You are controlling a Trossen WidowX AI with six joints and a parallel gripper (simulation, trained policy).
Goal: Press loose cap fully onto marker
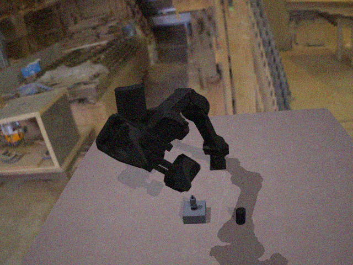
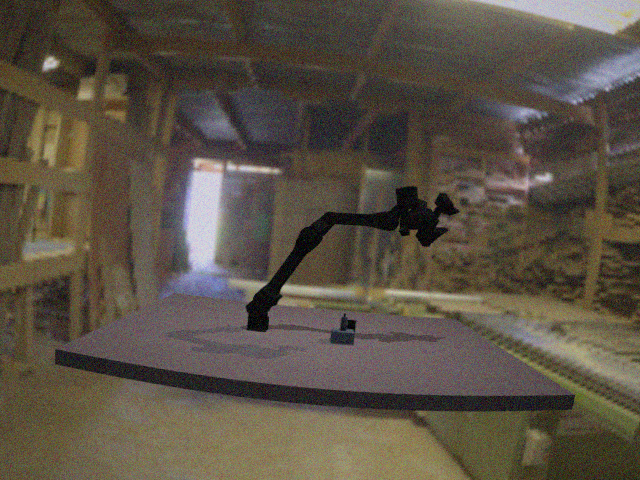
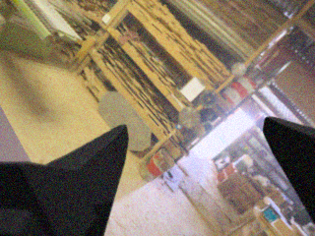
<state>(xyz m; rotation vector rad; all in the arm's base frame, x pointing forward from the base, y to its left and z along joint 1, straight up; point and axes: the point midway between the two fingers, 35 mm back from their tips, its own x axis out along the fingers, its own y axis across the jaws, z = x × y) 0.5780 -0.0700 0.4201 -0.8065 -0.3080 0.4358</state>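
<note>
Right now my gripper tip is 40 cm above the marker cap, 29 cm past it and 12 cm to the right of it. Also, from my gripper tip: grey holder block 40 cm below, 33 cm behind, 2 cm to the right.
</note>
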